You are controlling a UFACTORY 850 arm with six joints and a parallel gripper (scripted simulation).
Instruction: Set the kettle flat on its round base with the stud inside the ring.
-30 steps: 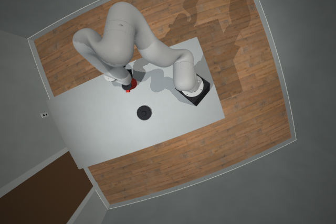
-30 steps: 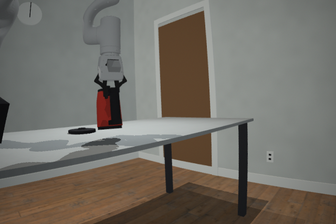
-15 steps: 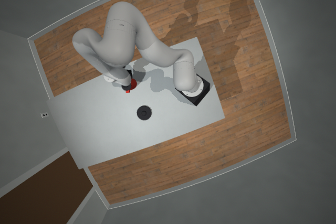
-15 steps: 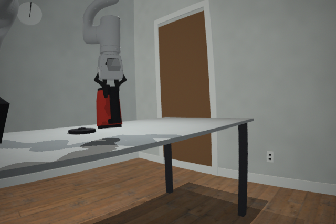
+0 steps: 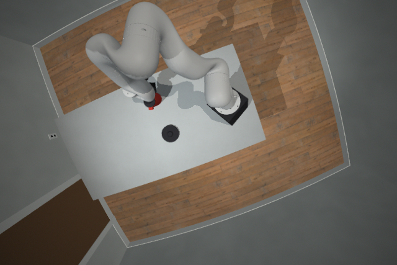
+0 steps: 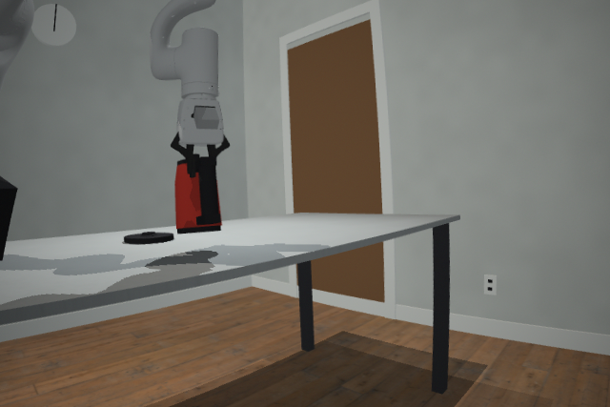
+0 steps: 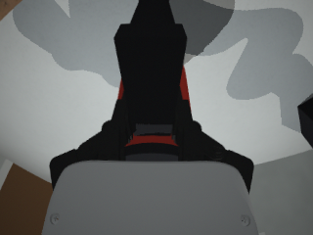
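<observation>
The red kettle lies 1 cm ahead of my hand, 2 cm to the left of it and 5 cm below it. Also, from my hand: black round base: 2 cm ahead, 36 cm to the left, 18 cm below.
</observation>
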